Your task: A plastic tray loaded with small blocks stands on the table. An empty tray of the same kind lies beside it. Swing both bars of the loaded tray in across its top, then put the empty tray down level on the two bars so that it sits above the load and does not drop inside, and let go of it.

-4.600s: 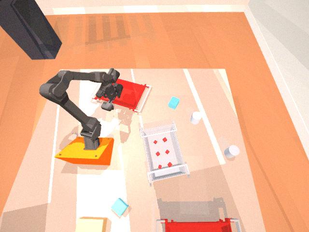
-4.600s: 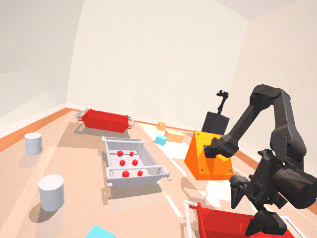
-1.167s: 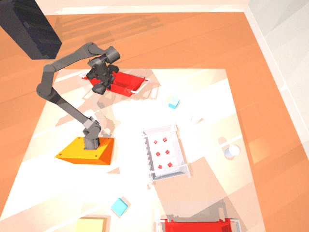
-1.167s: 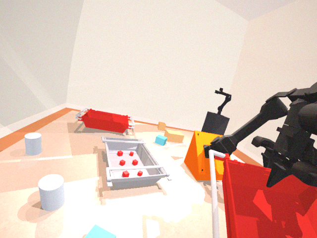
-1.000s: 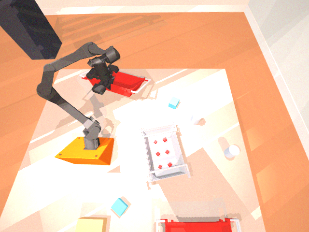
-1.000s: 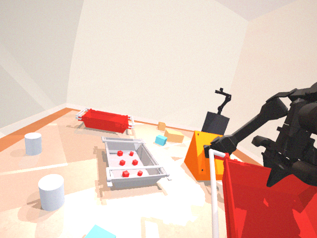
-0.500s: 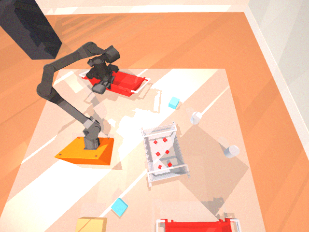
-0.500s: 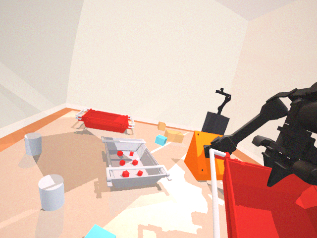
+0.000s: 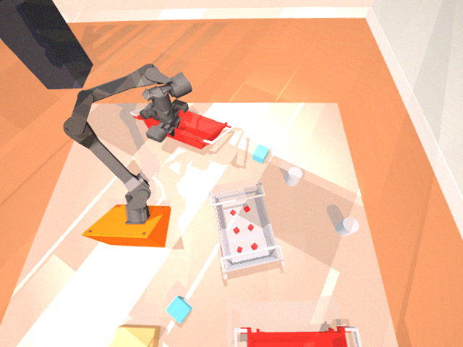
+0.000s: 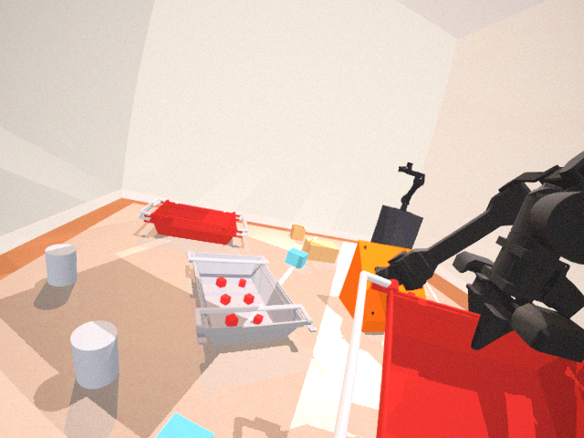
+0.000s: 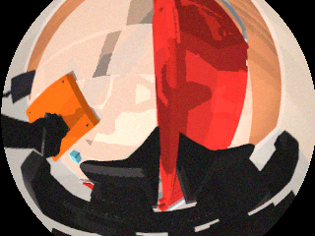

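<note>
Right now my gripper tip is 4 cm short of the red tray, 8 cm to the right of it and 1 cm above it. The rest, counted from my gripper tip: cream box: 6 cm behind, 68 cm to the right, 14 cm below.
</note>
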